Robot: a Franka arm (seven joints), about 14 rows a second.
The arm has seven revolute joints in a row. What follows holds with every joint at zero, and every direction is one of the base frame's.
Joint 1 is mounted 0.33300 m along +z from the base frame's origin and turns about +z.
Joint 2 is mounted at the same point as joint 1 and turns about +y.
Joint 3 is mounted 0.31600 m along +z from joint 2 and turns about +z.
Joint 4 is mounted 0.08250 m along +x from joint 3 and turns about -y.
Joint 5 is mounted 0.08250 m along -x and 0.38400 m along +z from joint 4 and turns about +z.
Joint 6 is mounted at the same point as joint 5 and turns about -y.
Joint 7 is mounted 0.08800 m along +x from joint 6 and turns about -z.
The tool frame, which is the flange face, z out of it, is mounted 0.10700 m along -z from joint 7; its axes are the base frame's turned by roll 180.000, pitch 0.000 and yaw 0.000 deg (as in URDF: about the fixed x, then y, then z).
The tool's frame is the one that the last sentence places.
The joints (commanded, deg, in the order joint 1, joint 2, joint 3, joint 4, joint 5, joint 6, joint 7), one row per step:
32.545, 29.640, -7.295, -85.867, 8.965, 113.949, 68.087
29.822, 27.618, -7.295, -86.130, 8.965, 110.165, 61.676
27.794, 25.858, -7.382, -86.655, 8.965, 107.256, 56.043
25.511, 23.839, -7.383, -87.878, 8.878, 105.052, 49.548
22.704, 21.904, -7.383, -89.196, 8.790, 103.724, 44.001
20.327, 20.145, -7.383, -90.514, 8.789, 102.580, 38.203
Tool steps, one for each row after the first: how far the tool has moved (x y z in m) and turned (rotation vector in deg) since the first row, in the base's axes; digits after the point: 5 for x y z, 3 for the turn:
0.00524, -0.03304, 0.01664, 0.021, 1.635, 3.954
0.00657, -0.05922, 0.02922, 0.253, 2.969, 7.669
0.00632, -0.08821, 0.03992, 0.796, 3.989, 11.998
0.00785, -0.12234, 0.04979, 1.513, 4.341, 14.788
0.00668, -0.15115, 0.05764, 2.379, 4.624, 18.211

